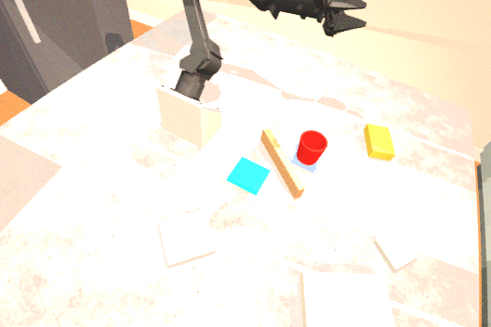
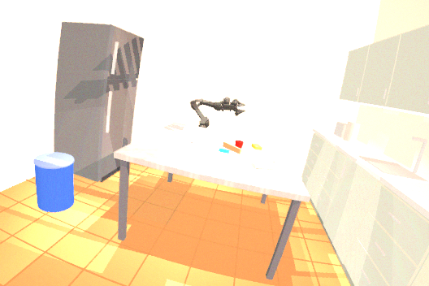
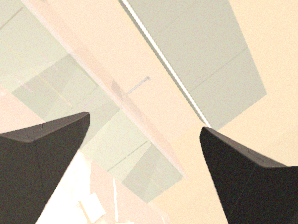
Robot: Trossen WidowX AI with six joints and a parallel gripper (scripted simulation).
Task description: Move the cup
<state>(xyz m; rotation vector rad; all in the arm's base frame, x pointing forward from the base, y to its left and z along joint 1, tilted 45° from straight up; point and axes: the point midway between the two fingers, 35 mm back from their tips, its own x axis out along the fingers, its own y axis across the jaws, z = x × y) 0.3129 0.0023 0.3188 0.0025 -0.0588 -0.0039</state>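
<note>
Now: gripper tip 20 mm short of the red cup, 120 mm to the left of it and 330 mm above it. From my gripper tip the other things lie so: blue marble (10 mm ahead, 130 mm to the right, 350 mm below); then green marble (110 mm to the right, 350 mm below); then wooden bar (30 mm behind, 190 mm to the right, 360 mm below).
</note>
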